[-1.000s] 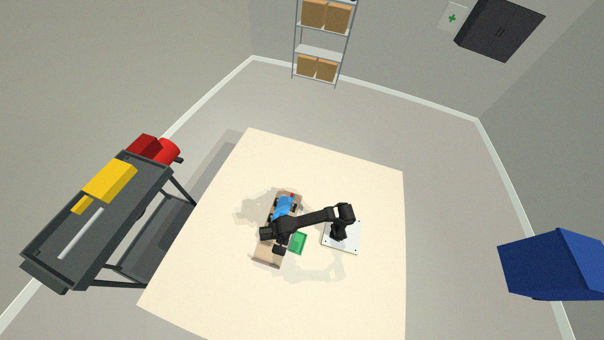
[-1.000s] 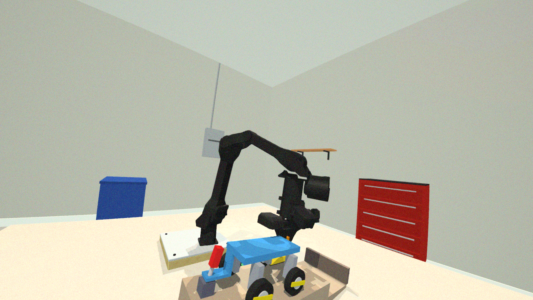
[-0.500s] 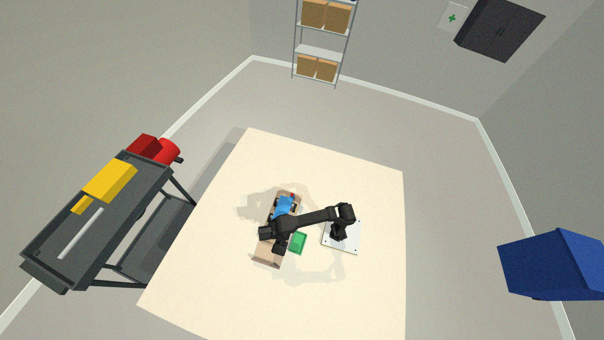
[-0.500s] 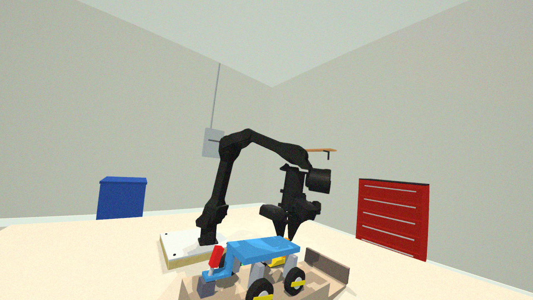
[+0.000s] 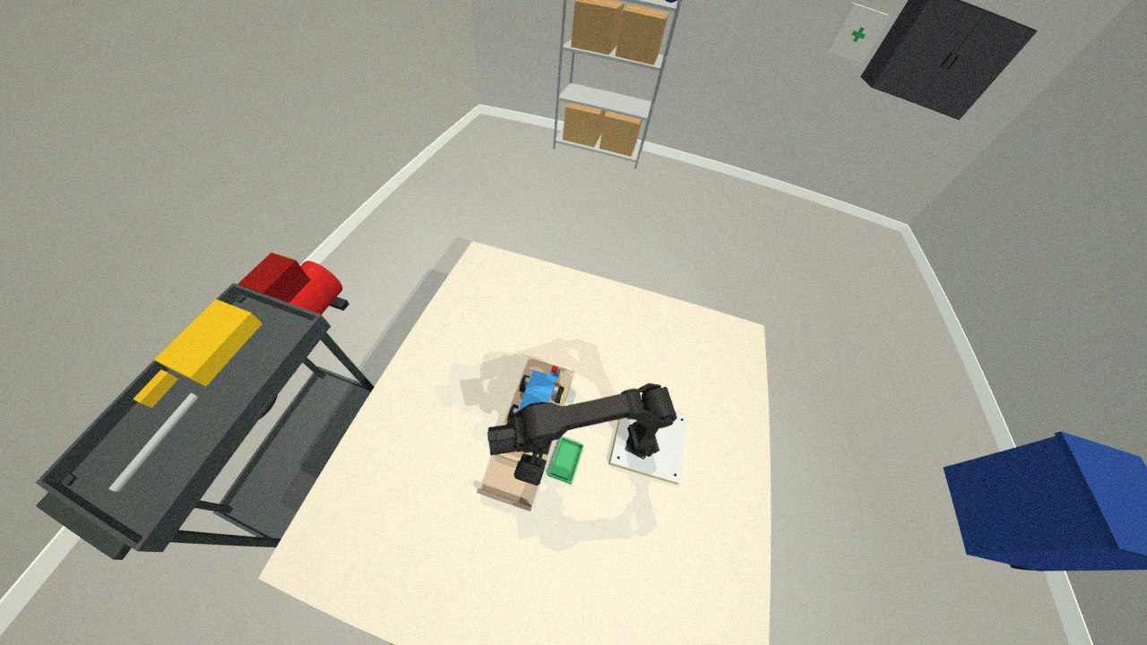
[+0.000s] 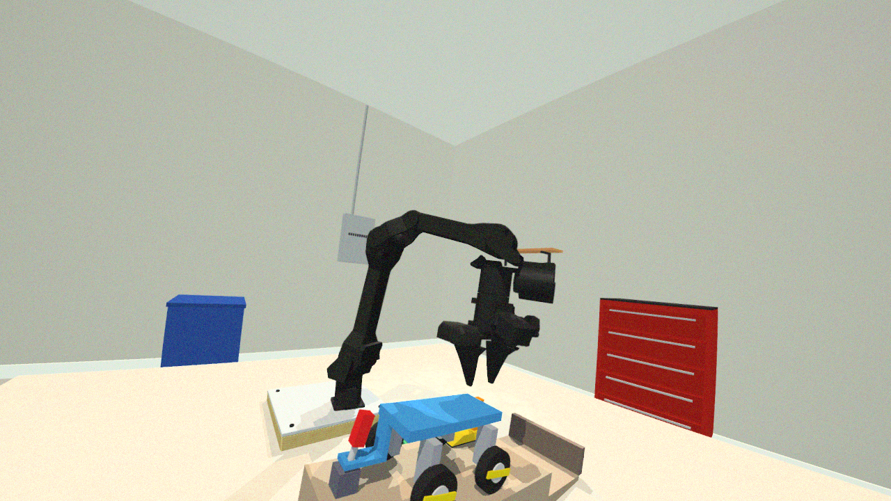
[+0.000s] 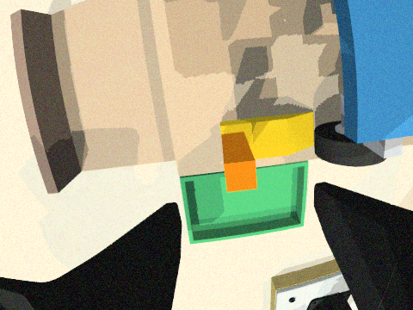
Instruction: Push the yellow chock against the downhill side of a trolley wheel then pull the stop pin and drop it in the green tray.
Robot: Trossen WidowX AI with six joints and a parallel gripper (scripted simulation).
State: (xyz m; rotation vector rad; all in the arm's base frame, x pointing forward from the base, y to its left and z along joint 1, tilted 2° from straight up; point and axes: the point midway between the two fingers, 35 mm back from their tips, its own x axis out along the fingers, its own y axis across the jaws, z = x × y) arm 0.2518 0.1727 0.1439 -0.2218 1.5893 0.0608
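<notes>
My gripper tip is now 220 mm to the left of the red-headed stop pin, 70 mm short of it and 20 mm above it. Also, from my gripper tip: wooden ramp (110 mm to the right, 100 mm below, 70 mm ahead); blue-topped trolley (120 mm to the right, 70 mm ahead, 40 mm below); yellow chock (70 mm below, 30 mm to the right, 10 mm ahead).
</notes>
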